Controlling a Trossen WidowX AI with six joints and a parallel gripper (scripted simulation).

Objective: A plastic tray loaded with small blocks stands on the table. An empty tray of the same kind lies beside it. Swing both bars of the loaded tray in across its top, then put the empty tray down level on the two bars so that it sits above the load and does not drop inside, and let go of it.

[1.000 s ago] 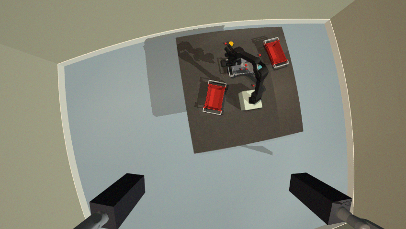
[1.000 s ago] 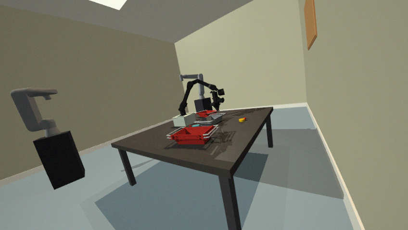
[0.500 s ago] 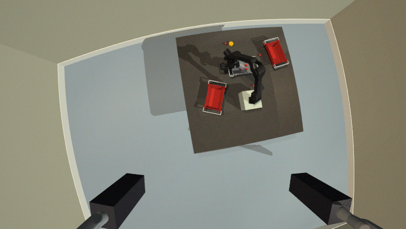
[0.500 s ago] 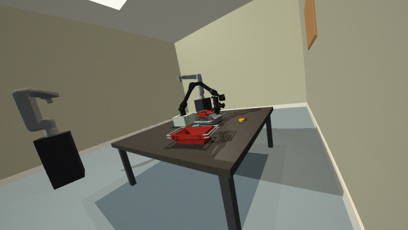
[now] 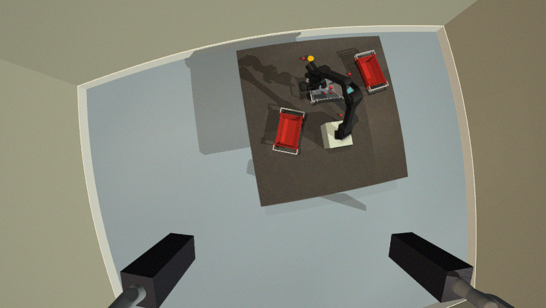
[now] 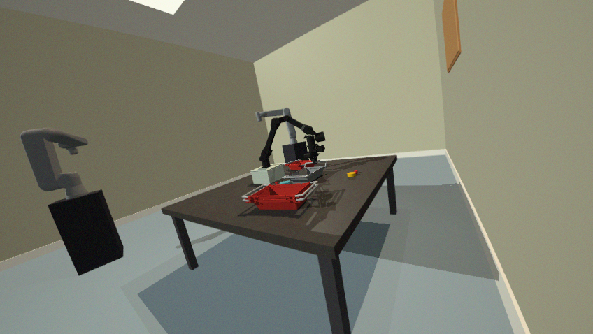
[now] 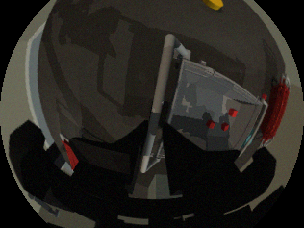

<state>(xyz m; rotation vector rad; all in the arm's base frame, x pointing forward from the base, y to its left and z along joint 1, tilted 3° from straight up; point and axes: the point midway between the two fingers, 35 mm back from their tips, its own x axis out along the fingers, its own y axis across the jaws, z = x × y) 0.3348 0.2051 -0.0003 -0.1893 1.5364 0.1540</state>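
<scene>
Right now my gripper tip is 34 cm to the left of the teal cube, 5 cm above it and 3 cm short of it. The rest, counted from my gripper tip: yellow piece: 31 cm ahead, 7 cm below, 3 cm to the right; red tray: 31 cm behind, 15 cm to the left, 3 cm below.
</scene>
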